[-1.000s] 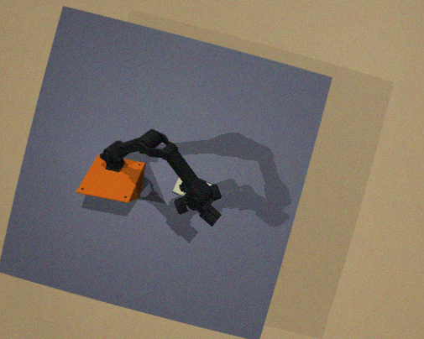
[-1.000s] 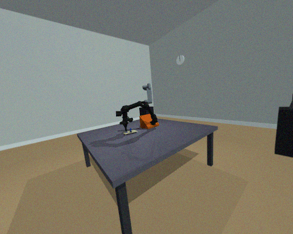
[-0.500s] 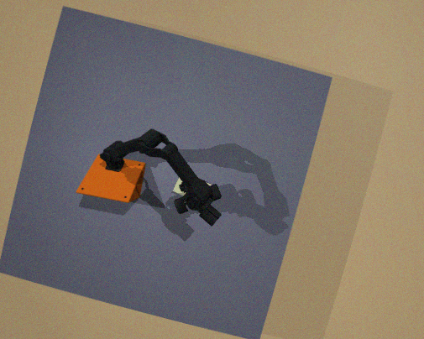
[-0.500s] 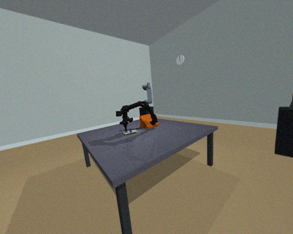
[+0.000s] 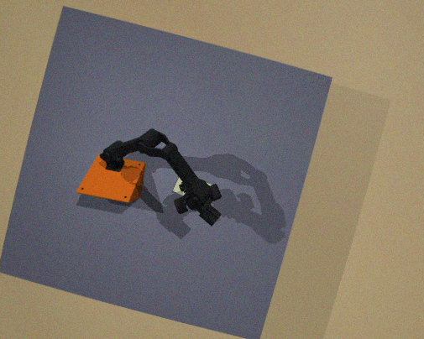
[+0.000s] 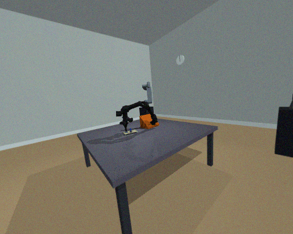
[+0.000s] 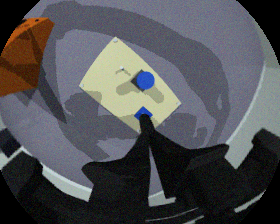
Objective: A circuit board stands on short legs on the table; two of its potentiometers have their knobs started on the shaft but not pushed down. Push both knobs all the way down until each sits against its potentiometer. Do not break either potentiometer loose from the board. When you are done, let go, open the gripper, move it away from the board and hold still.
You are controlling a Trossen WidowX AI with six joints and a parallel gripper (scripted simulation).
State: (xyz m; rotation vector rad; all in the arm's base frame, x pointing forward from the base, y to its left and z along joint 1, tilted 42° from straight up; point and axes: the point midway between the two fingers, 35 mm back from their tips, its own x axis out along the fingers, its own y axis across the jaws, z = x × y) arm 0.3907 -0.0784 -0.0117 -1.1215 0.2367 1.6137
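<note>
Now: the black knob 10 mm below my gripper tip. From my gripper tip the other things lie so: blue knob: 50 mm to the left, 30 mm behind, 20 mm below.
</note>
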